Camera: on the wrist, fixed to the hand. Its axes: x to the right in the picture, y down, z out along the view.
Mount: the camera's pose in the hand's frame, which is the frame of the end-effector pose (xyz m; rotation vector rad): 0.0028 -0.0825 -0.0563 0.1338 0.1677 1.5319
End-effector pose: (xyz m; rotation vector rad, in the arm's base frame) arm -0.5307 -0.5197 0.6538 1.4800 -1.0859 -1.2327
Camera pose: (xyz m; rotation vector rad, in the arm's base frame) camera -0.4682 -0.4993 0.5786 0.4277 -1.6365 0.0581
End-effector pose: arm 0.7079 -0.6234 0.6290 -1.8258 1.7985 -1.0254
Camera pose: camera 0.7245 -0.6046 0.7257 0.0434 2.2980 -0.5564
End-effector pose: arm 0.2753 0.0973 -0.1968 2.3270 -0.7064 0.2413
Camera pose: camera 0.3241 0.1844 -0.2000 1.3410 -2.2504 1.1140
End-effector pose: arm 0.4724 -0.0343 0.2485 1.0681 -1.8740 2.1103
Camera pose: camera 0.4901 0.0344 0.3189 0.5662 1.6120 -1.5251
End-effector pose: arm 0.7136 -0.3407 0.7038 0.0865 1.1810 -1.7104
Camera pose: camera 0.6251 -0.3008 0.7274 0.9577 0.6852 -0.3930
